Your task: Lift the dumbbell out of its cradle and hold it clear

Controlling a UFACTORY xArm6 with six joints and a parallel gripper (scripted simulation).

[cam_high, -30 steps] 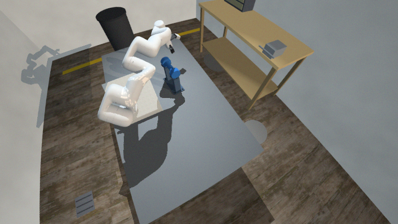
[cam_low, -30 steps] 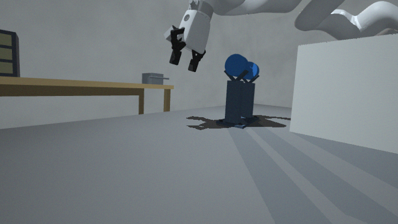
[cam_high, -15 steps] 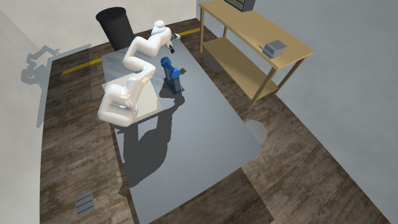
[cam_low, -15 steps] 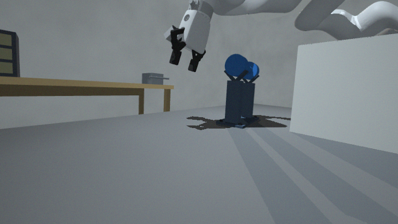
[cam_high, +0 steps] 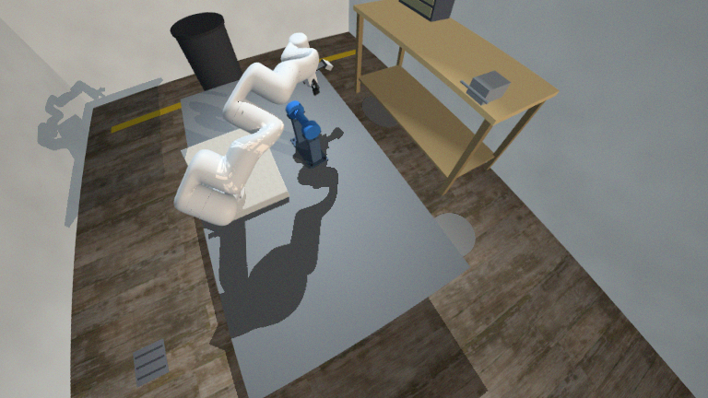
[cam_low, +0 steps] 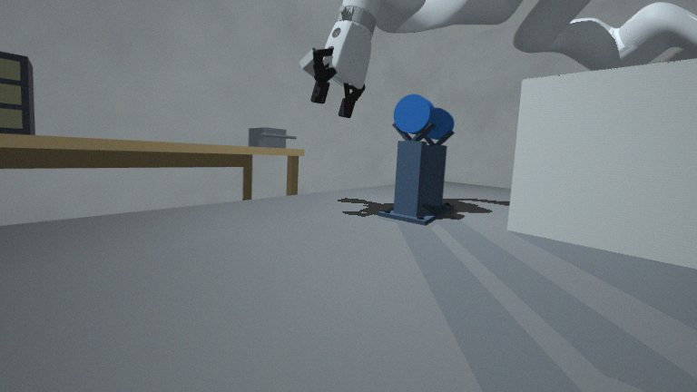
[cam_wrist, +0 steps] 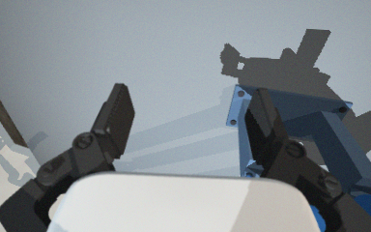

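Now: the blue dumbbell 120 mm behind my hand, 180 mm to the right of it and 10 mm below it. Also, from my hand: dark blue cradle 120 mm behind, 180 mm to the right, 130 mm below.
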